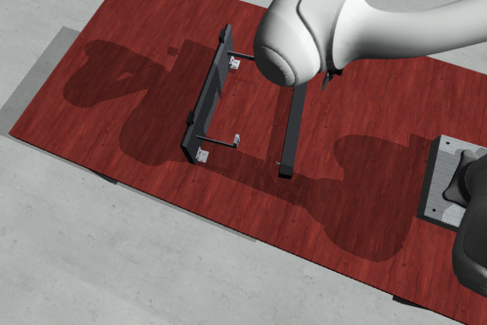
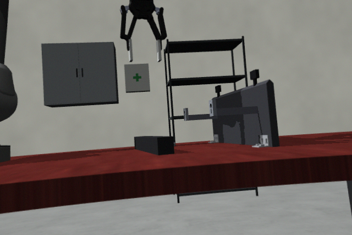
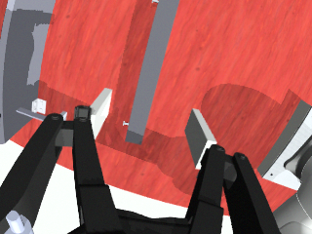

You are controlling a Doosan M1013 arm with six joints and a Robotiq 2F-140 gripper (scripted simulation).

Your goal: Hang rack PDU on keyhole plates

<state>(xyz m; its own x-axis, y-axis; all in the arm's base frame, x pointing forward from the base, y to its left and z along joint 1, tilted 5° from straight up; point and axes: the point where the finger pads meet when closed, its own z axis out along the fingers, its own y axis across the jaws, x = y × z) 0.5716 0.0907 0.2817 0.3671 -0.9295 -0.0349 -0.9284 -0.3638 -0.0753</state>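
My hand is 29 cm above the rack PDU, 2 cm short of it and 1 cm to the right of it. Round my hand: dark upright panel (28 cm ahead, 22 cm below, 9 cm to the left).
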